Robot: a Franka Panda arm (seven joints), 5 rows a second.
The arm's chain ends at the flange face. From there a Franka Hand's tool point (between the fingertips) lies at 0.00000 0.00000 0.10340 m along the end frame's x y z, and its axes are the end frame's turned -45 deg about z.
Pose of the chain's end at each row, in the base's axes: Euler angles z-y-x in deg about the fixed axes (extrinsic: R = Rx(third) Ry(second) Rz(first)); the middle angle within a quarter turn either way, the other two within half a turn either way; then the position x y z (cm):
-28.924, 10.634, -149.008, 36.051, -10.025, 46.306
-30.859, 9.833, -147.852, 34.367, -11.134, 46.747
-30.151, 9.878, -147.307, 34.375, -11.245, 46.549
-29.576, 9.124, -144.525, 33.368, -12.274, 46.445
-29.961, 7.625, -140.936, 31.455, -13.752, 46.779
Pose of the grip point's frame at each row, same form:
-73.924, 10.634, -149.008, 37.959, -4.792, 37.594
-75.859, 9.833, -147.852, 36.133, -5.713, 38.121
-75.151, 9.878, -147.307, 36.149, -5.743, 37.976
-74.576, 9.124, -144.525, 35.008, -6.349, 38.131
-74.961, 7.625, -140.936, 32.827, -7.293, 38.822

